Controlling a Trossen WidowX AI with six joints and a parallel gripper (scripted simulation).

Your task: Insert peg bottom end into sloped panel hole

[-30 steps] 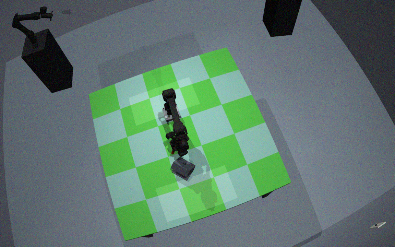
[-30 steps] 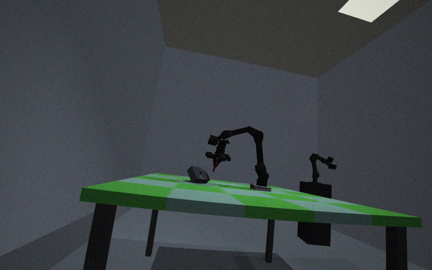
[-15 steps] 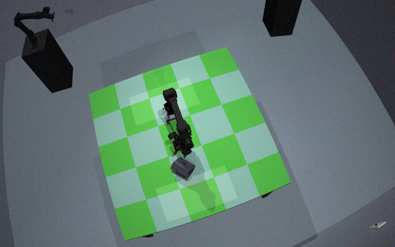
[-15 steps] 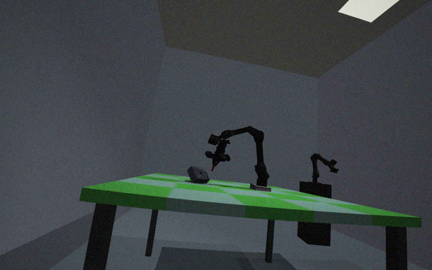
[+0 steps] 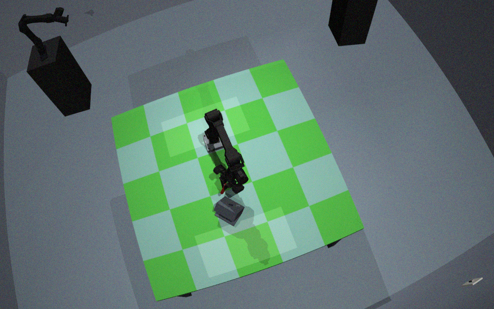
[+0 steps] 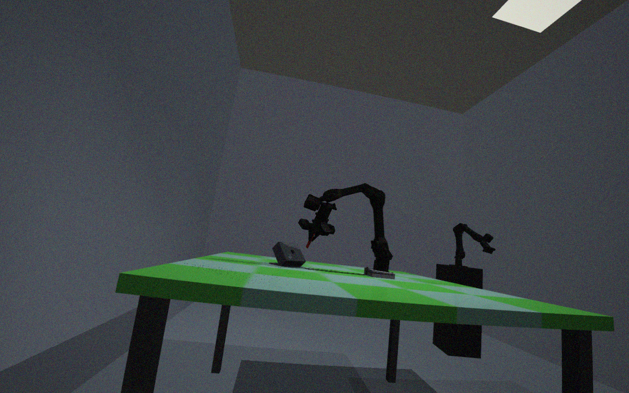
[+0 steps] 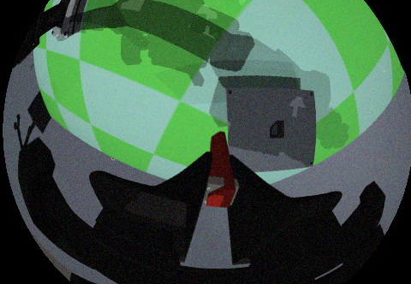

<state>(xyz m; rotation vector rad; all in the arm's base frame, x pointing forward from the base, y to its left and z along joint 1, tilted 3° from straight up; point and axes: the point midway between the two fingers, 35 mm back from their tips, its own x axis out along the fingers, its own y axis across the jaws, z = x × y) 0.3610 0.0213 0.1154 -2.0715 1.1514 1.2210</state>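
Right now the sloped panel is 100 mm ahead of my gripper tip and 80 mm below it. The rest, counted from my gripper tip: red peg (10 mm to the left, 10 mm above).
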